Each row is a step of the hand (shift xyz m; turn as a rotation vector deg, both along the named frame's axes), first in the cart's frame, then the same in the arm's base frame.
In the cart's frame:
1: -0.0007 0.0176 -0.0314 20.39 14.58 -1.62
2: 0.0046 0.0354 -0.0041 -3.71 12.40 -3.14
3: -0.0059 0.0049 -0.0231 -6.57 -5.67 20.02
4: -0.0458 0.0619 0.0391 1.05 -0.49 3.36
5: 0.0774 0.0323 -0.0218 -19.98 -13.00 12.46
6: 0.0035 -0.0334 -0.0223 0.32 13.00 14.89
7: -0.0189 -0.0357 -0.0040 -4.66 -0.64 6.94
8: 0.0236 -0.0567 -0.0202 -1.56 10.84 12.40
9: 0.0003 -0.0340 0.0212 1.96 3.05 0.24
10: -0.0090 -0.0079 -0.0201 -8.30 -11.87 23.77
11: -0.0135 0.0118 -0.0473 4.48 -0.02 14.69
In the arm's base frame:
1: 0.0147 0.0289 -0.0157 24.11 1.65 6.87
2: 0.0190 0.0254 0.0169 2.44 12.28 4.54
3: 0.0029 0.0180 -0.0161 -13.34 -11.10 13.22
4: -0.0264 0.0465 0.0678 -0.16 -2.55 2.47
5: 0.0866 -0.0024 0.0001 -26.01 -6.19 2.92
6: -0.0041 -0.0144 -0.0374 1.42 1.67 19.65
7: -0.0296 -0.0147 -0.0236 -6.20 -1.76 5.36
8: 0.0039 -0.0418 -0.0492 -0.42 2.27 16.38
9: -0.0187 -0.0354 -0.0021 2.86 1.14 1.93
10: -0.0057 0.0088 -0.0209 -18.30 -16.64 12.76
11: 0.0053 0.0389 -0.0320 0.02 -9.58 12.01

